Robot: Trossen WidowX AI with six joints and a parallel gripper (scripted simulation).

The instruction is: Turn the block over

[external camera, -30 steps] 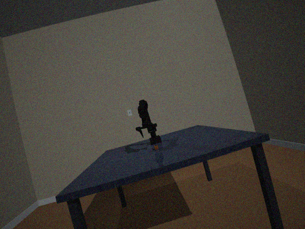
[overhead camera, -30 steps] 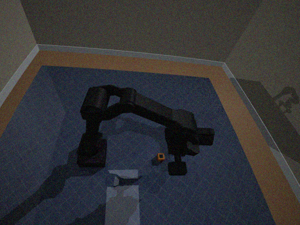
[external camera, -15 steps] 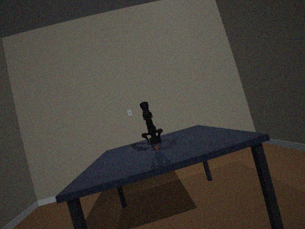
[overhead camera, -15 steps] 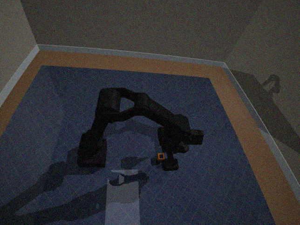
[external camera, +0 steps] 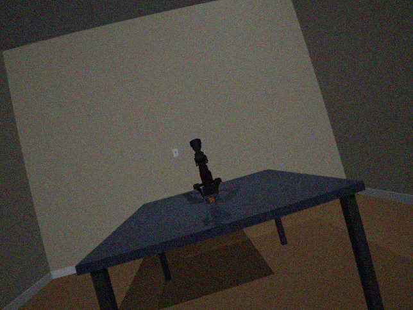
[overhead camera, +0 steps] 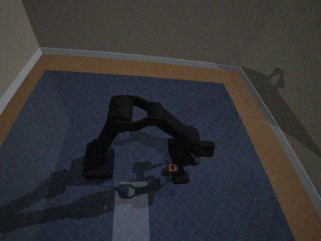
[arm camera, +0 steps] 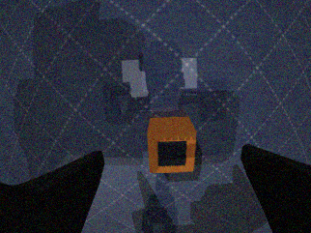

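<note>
My gripper tip is now 1 cm above the block.
</note>
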